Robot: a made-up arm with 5 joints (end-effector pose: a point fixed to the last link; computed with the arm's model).
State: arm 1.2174 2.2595 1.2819 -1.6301 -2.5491
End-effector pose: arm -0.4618 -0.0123 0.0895 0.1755 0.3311 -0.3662 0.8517
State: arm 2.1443 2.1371 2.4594 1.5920 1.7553
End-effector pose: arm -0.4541 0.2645 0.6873 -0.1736 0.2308 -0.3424 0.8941
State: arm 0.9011 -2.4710 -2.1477 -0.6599 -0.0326
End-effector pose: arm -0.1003 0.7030 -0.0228 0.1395 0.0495 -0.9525 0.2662
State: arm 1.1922 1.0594 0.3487 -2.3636 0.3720
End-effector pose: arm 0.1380 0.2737 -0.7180 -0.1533 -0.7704 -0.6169 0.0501
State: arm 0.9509 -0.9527 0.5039 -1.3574 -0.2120
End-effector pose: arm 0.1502 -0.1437 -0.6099 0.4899 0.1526 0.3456 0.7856
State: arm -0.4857 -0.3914 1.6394 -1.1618 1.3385
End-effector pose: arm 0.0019 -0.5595 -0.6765 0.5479 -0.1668 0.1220 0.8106
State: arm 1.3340 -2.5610 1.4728 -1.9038 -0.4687
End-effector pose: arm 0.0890 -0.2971 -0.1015 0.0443 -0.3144 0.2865 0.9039
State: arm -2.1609 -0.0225 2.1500 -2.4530 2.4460
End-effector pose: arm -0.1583 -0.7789 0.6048 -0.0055 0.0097 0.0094 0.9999
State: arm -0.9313 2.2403 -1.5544 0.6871 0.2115
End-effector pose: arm 0.4633 -0.6184 0.0127 -0.2516 0.7109 0.4276 0.4985
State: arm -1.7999 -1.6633 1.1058 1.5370 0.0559
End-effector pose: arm 0.6179 -0.2216 0.2736 0.3644 -0.5137 0.6770 0.3808
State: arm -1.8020 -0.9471 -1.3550 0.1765 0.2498
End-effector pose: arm -0.4571 -0.1657 0.4368 0.8484 0.4332 -0.2870 0.1008
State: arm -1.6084 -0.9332 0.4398 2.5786 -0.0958
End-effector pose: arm 0.4980 -0.3835 0.6183 0.2043 -0.7805 0.5905 0.0197
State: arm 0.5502 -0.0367 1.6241 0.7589 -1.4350
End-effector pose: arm 0.0465 0.2620 -0.7977 0.8319 0.1393 0.3024 0.4438
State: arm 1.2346 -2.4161 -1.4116 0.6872 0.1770
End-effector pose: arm -0.1866 0.6080 -0.4789 -0.4081 -0.3562 -0.8099 0.2250
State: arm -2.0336 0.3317 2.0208 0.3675 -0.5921
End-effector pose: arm -0.2623 -0.7547 0.4454 0.0103 0.0382 -0.1480 0.9882
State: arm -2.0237 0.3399 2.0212 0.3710 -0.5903
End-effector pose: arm -0.2666 -0.7559 0.4356 0.0154 0.0345 -0.1514 0.9878
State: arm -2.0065 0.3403 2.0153 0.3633 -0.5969
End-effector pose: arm -0.2658 -0.7612 0.4285 0.0222 0.0432 -0.1516 0.9872
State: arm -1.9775 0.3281 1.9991 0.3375 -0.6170
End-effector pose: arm -0.2563 -0.7737 0.4254 0.0313 0.0718 -0.1463 0.9861
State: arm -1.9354 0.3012 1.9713 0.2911 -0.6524
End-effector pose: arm -0.2349 -0.7942 0.4254 0.0425 0.1225 -0.1337 0.9825
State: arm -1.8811 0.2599 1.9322 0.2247 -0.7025
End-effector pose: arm -0.1988 -0.8217 0.4256 0.0536 0.1931 -0.1129 0.9732
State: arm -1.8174 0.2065 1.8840 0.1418 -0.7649
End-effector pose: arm -0.1469 -0.8527 0.4220 0.0619 0.2776 -0.0841 0.9550
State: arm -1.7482 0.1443 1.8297 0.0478 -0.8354
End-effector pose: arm -0.0811 -0.8818 0.4111 0.0645 0.3680 -0.0494 0.9263
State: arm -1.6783 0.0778 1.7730 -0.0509 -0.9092
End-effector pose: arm -0.0068 -0.9037 0.3918 0.0597 0.4556 -0.0122 0.8881
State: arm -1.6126 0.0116 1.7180 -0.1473 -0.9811
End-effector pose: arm 0.0681 -0.9152 0.3664 0.0476 0.5335 0.0233 0.8441
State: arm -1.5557 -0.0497 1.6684 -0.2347 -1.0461
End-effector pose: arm 0.1362 -0.9165 0.3395 0.0303 0.5972 0.0535 0.7997
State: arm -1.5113 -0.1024 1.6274 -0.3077 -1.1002
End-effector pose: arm 0.1920 -0.9106 0.3160 0.0110 0.6452 0.0765 0.7601
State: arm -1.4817 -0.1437 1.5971 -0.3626 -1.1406
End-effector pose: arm 0.2332 -0.9016 0.2999 -0.0070 0.6783 0.0917 0.7290
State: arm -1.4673 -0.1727 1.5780 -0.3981 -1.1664
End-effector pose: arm 0.2600 -0.8930 0.2929 -0.0216 0.6982 0.1000 0.7085
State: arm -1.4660 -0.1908 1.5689 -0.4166 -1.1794
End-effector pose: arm 0.2751 -0.8862 0.2943 -0.0324 0.7082 0.1031 0.6977
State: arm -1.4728 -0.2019 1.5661 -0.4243 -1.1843
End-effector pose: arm 0.2830 -0.8811 0.3009 -0.0403 0.7123 0.1032 0.6931
